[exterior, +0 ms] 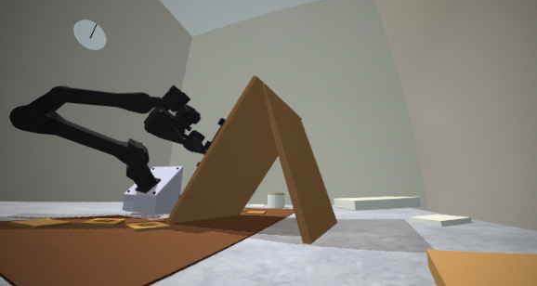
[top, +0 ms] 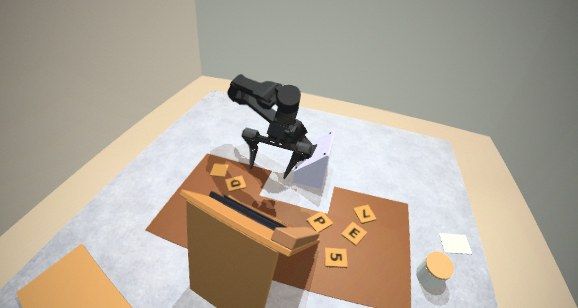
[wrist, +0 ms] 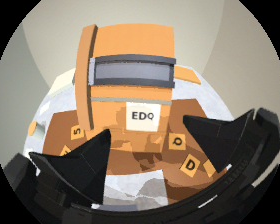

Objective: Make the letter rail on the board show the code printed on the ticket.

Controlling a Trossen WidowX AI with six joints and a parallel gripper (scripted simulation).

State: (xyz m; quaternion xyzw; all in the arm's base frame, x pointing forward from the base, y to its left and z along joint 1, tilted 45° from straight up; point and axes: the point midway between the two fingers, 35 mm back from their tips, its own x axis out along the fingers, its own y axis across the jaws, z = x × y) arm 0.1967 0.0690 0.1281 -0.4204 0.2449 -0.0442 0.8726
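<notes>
My gripper tip is now 27 cm to the right of the letter tile, 17 cm above it and 4 cm past it. Round my gripper tip: lidded jar 51 cm to the left, 14 cm below, 1 cm ahead; white ticket 9 cm below, 7 cm ahead; brown mat 18 cm below, 6 cm to the left, 4 cm behind.
</notes>
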